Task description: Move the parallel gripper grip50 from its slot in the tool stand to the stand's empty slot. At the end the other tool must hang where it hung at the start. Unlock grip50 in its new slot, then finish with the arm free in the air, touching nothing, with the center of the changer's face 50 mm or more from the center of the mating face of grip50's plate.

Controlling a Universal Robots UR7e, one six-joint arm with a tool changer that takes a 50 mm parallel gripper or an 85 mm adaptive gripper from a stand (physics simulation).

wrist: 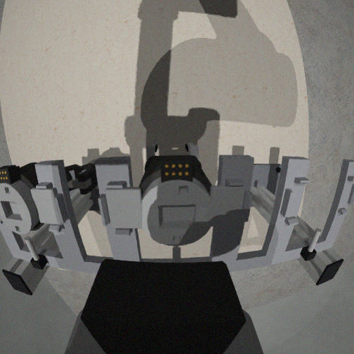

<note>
I see a parallel gripper grip50 [175, 204] and a tool stand [275, 190].
</note>
